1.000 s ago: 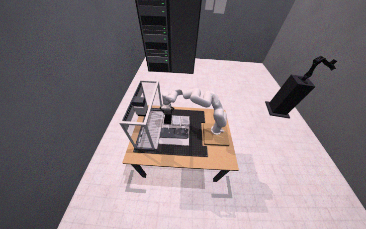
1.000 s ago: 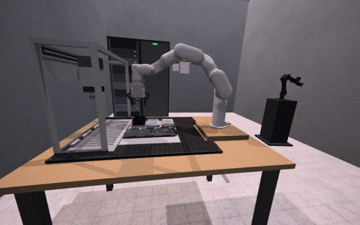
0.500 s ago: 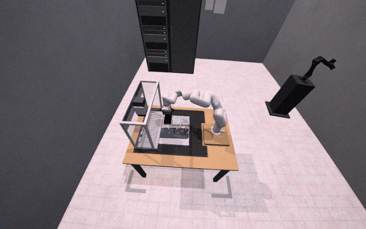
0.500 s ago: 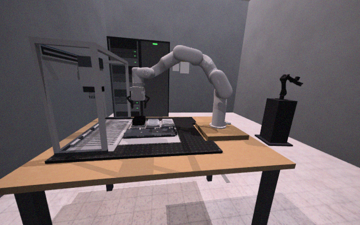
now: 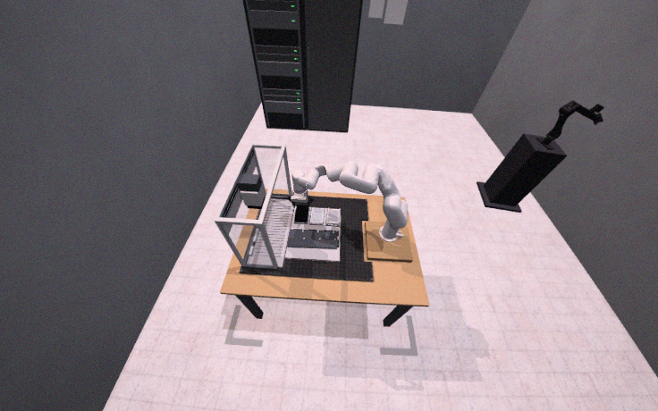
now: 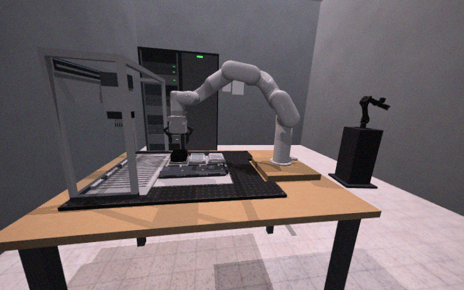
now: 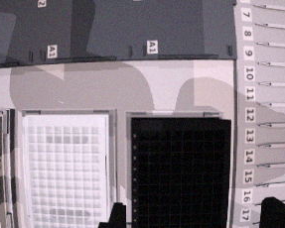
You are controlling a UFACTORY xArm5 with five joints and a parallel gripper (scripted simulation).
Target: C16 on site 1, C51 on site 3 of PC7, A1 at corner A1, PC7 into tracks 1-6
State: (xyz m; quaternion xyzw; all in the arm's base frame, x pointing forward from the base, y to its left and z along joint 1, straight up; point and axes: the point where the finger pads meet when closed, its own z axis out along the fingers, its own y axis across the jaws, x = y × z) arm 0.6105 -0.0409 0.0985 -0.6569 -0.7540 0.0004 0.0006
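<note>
The 96-well plate C15 is 11 cm behind my hand, 10 cm below it and 1 cm to the right of it. The rest, counted from my hand: post: 42 cm to the left, 13 cm above, 5 cm ahead; grey plate carrier PC7: 17 cm to the left, 12 cm behind, 10 cm below.
</note>
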